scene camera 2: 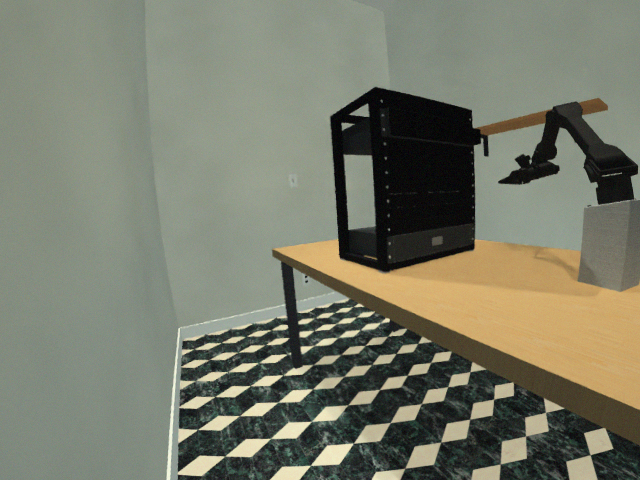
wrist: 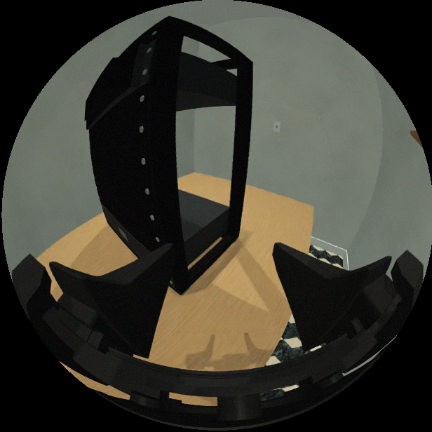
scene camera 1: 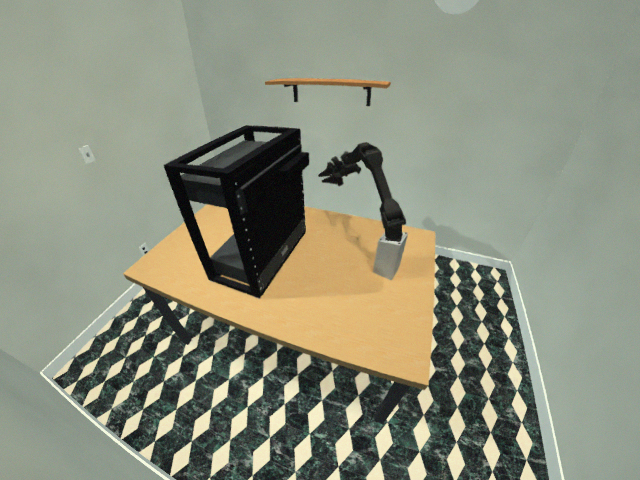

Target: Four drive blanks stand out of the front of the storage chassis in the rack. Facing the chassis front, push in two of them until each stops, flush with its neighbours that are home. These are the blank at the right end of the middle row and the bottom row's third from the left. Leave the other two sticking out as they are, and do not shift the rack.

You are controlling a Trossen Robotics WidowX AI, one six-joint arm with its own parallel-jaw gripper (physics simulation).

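Where they show: gripper, fingertip midpoint: (scene camera 2: 499, 182) (scene camera 1: 320, 178); arm's base, origin of the base link: (scene camera 2: 617, 202) (scene camera 1: 394, 236).
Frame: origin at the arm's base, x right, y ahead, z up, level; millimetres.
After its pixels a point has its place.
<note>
The rack (scene camera 1: 238, 227) {x -392, y 477, z 178 mm} (scene camera 2: 381, 206) {x -392, y 472, z 9 mm} (wrist: 165, 150) is a tall black frame standing upright on the table. The storage chassis front (scene camera 1: 273, 206) {x -182, y 474, z 142 mm} (scene camera 2: 429, 175) {x -174, y 475, z 105 mm} (wrist: 117, 165) is very dark. Faint broken lines cross it in the scene camera 2 view, but single drive blanks, their rows and how far they stand out cannot be told apart. My gripper (scene camera 1: 321, 178) {x 246, y 460, z 79 mm} (scene camera 2: 499, 181) {x 246, y 460, z 79 mm} (wrist: 224, 250) is open and empty. It hangs above the table, in front of the rack and apart from it. In the wrist view the rack's open side and front edge show beyond the fingers.
A dark block (scene camera 1: 297, 162) {x -37, y 432, z 280 mm} (scene camera 2: 476, 136) {x 52, y 436, z 252 mm} juts from the rack's upper front at its far end. A grey panel (scene camera 1: 294, 242) {x -36, y 482, z -161 mm} (scene camera 2: 413, 246) {x -265, y 470, z -134 mm} with a pale label sits at the rack's bottom. The wooden table (scene camera 1: 336, 310) {x -310, y 141, z -208 mm} (scene camera 2: 516, 304) {x -311, y 89, z -208 mm} (wrist: 210, 310) carries rack and arm pedestal (scene camera 1: 390, 258) {x -51, y -8, z -81 mm} (scene camera 2: 610, 248) {x -51, y -5, z -107 mm}. A wall shelf (scene camera 1: 325, 82) hangs behind.
</note>
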